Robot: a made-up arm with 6 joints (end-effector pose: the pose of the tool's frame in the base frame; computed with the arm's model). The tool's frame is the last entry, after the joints.
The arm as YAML. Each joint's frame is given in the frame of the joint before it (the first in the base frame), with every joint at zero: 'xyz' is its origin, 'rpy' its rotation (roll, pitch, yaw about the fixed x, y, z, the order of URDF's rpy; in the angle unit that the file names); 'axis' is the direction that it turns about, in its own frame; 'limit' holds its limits. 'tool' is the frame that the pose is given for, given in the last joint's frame.
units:
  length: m
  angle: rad
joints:
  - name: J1
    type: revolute
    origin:
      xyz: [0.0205, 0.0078, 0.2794]
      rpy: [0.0, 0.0, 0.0]
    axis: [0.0, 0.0, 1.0]
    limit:
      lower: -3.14
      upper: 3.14
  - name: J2
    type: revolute
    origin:
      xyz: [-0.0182, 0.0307, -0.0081]
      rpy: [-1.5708, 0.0, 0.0]
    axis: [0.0, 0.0, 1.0]
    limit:
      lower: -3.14
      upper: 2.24
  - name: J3
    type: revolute
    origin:
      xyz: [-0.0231, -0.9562, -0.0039]
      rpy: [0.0, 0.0, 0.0]
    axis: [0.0, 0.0, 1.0]
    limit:
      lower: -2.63
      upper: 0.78
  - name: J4
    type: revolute
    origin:
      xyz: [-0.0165, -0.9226, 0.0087]
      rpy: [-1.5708, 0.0, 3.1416]
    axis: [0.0, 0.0, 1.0]
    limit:
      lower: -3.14
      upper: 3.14
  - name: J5
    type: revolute
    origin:
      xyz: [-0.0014, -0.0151, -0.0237]
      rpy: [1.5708, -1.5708, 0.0]
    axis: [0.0, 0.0, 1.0]
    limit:
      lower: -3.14
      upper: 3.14
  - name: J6
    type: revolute
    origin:
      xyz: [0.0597, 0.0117, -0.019]
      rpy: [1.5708, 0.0, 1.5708]
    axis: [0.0, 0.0, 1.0]
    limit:
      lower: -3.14
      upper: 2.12
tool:
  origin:
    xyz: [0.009, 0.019, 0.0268]
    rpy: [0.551, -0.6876, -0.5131]
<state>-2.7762 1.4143 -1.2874 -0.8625 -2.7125 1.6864</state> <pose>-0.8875 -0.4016 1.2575 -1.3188 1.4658 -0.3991</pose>
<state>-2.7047 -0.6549 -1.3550 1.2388 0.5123 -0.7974</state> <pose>1.4131 0.5435 0.6116 -2.6890 -0.3438 -0.8475</pose>
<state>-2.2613 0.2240 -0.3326 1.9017 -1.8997 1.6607</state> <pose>-0.0630 -0.0317 2.0676 -0.8646 -1.4114 1.5537</pose>
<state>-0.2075 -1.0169 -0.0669 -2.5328 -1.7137 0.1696</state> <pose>-1.5425 0.4101 1.2341 1.7906 1.2297 1.8948</pose>
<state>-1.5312 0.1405 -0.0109 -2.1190 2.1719 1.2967</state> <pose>-0.0070 -0.1498 2.0737 -1.1769 1.7498 1.4731</pose>
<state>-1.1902 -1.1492 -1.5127 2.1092 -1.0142 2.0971</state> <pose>-0.5093 1.2575 -0.1767 -1.1022 2.3217 1.6127</pose>
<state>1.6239 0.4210 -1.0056 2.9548 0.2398 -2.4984</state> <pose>-0.0337 -0.2249 1.9431 1.5555 -0.8437 1.5976</pose>
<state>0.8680 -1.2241 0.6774 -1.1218 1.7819 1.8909</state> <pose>-0.8315 -1.0665 1.3452 2.2480 0.6232 0.6268</pose>
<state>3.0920 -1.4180 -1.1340 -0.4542 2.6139 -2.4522</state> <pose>1.4392 -0.0629 -0.2839 0.4505 -0.5235 0.7529</pose>
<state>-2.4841 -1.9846 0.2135 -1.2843 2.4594 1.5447</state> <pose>1.3568 1.0671 -0.2946 0.5164 -2.0220 -0.2087</pose>
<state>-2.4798 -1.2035 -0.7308 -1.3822 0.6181 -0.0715</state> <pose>1.4353 1.1480 0.2630 0.8778 2.0921 0.9592</pose>
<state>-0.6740 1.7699 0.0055 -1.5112 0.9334 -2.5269</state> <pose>1.4370 -1.1824 -0.0502 2.1570 -0.7493 -0.5358</pose>
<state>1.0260 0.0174 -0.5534 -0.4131 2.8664 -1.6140</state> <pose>-0.2386 -0.3722 1.9087 -1.7643 0.2410 0.2535</pose>
